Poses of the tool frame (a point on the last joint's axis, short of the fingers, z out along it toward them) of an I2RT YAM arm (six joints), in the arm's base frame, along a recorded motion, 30 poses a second.
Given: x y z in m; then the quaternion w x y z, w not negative.
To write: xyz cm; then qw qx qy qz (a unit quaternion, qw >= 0). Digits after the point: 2 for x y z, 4 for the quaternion.
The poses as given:
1: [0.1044 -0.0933 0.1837 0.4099 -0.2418 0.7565 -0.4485]
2: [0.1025 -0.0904 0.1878 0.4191 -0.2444 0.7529 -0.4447]
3: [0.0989 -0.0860 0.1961 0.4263 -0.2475 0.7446 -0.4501]
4: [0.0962 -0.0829 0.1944 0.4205 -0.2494 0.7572 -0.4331]
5: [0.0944 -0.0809 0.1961 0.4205 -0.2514 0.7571 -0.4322]
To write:
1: [10.44 -9.33 18.37 0.4099 -0.2418 0.7565 -0.4485]
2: [10.25 -9.04 18.78 0.4191 -0.2444 0.7529 -0.4447]
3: [9.89 -8.60 19.61 0.4263 -0.2475 0.7446 -0.4501]
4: [9.62 -8.29 19.44 0.4205 -0.2494 0.7572 -0.4331]
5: [9.44 -8.09 19.61 0.4205 -0.2514 0.7571 -0.4322]
